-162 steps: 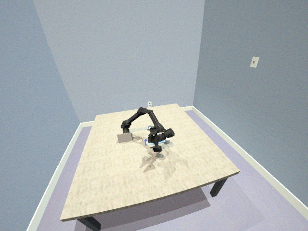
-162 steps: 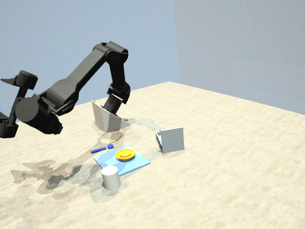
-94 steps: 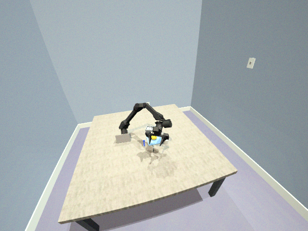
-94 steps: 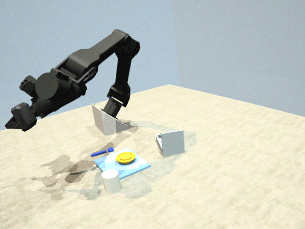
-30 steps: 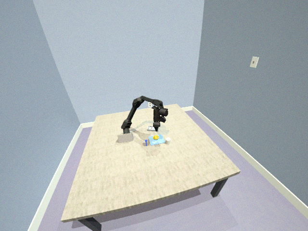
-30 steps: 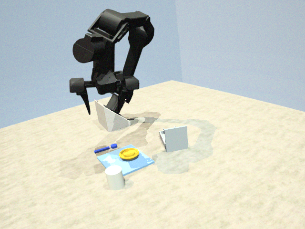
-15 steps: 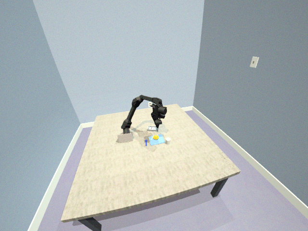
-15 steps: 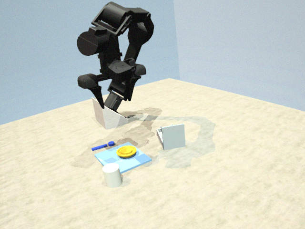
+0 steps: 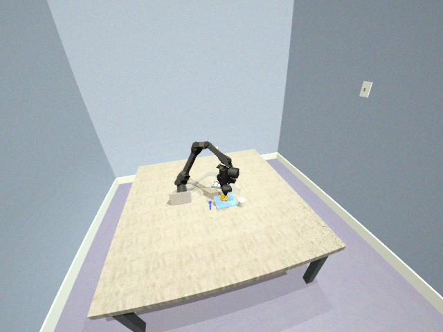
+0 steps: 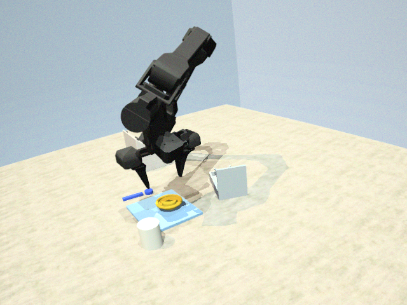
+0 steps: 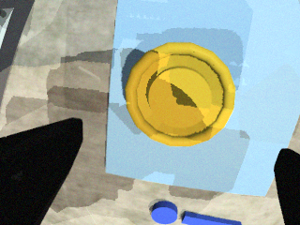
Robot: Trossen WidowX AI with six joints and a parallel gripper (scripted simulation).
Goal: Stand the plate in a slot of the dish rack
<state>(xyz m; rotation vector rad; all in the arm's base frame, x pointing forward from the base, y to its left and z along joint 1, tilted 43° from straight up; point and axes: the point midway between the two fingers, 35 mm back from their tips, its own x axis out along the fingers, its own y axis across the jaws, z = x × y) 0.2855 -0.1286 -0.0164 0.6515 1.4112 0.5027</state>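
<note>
My gripper tip is now 5 cm above the yellow plate. Also, from my gripper tip: white cup: 10 cm to the right, 9 cm ahead, 5 cm below; light blue mat: 7 cm below, 2 cm to the right; blue spoon: 11 cm behind, 7 cm below, 2 cm to the right.
</note>
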